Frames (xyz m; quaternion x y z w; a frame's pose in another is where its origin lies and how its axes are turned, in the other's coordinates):
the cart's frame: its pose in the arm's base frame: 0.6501 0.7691 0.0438 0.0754 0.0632 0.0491 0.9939
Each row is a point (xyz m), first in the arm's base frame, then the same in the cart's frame.
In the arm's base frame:
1: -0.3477 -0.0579 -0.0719
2: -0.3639 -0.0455 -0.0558
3: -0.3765 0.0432 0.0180
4: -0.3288 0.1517 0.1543
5: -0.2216 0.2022 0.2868
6: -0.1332 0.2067 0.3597
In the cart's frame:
1: -1.0599 -0.7438 -0.1274
2: -1.0765 -0.7276 -0.1155
3: -1.0882 -0.6278 -0.0576
4: -1.0456 -0.5039 0.0668
5: -0.9500 -0.4430 0.2038
6: -0.8709 -0.4350 0.2864

